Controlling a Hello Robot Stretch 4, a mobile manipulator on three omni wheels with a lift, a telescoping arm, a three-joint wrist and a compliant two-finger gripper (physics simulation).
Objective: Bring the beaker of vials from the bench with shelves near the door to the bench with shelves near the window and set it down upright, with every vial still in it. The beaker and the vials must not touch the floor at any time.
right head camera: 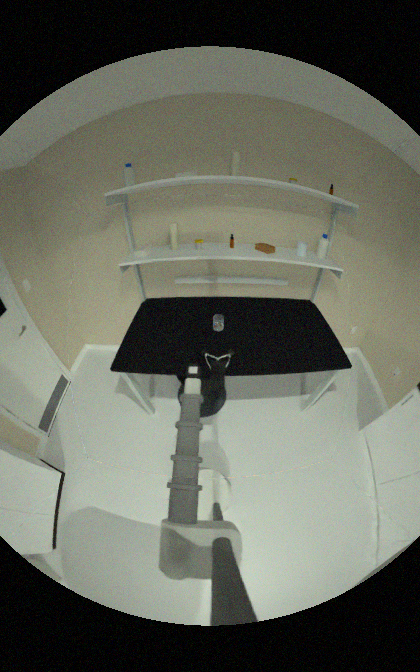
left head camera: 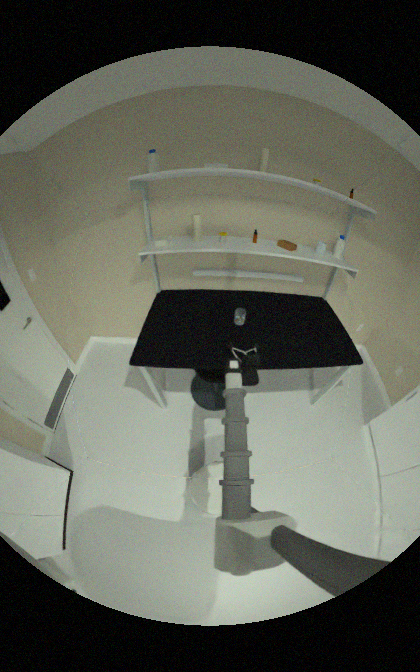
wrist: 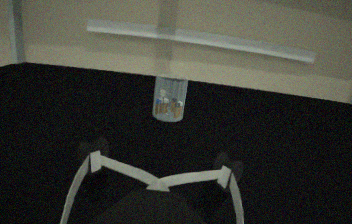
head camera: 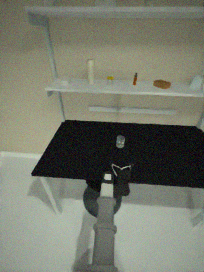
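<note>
The clear beaker stands upright on the black top of the bench. Several small vials with amber bodies and white, blue and dark caps stand inside it. My gripper is open and empty, on the front side of the beaker and apart from it, with its fingers pointing toward the beaker. In the wrist view the beaker shows beyond the fingertips, roughly midway between them.
Above the bench, the lower shelf holds a pale cylinder, an orange bottle and a brown block. A dark round stool stands at the bench's front edge, under my arm. A door is at the left.
</note>
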